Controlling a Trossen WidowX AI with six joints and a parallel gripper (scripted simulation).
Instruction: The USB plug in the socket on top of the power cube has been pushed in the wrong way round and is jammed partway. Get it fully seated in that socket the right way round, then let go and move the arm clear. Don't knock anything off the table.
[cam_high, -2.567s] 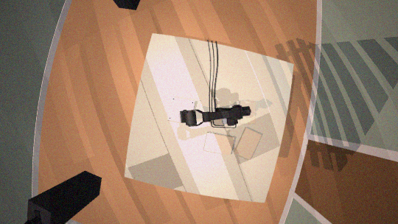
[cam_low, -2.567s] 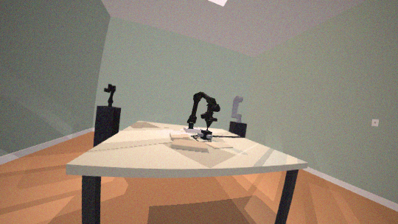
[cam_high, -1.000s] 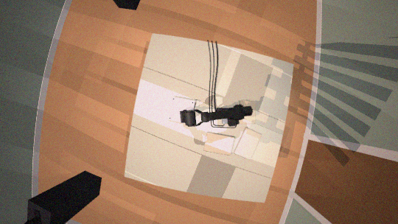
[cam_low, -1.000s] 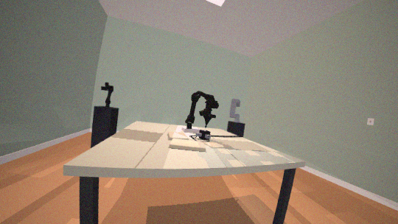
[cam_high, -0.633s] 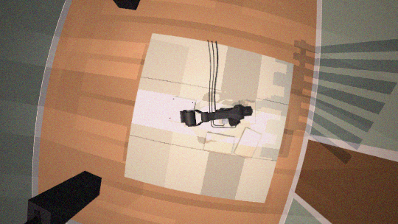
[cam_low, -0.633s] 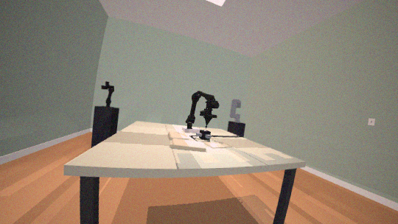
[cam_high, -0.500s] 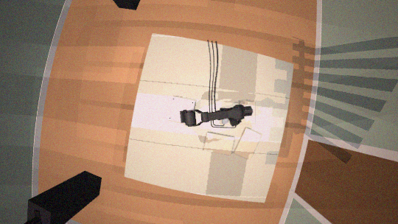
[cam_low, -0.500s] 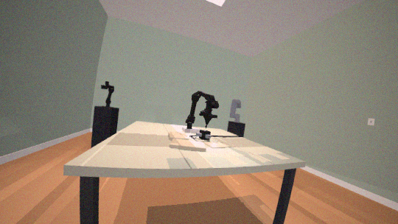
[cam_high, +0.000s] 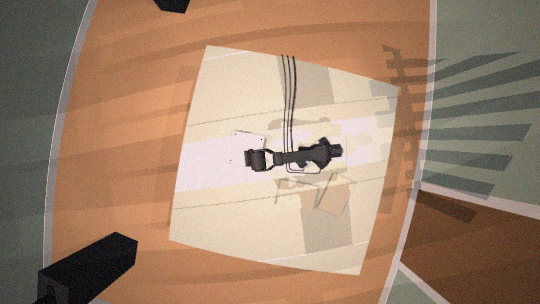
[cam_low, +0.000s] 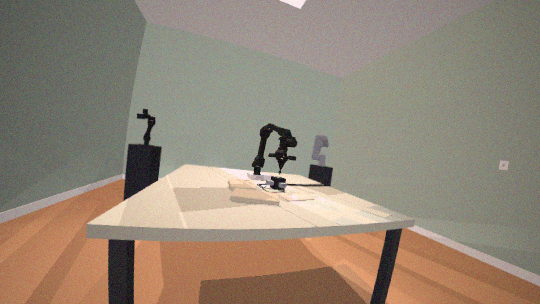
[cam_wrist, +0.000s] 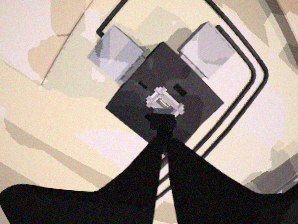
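Right now the USB plug is 20 mm below my gripper tip.
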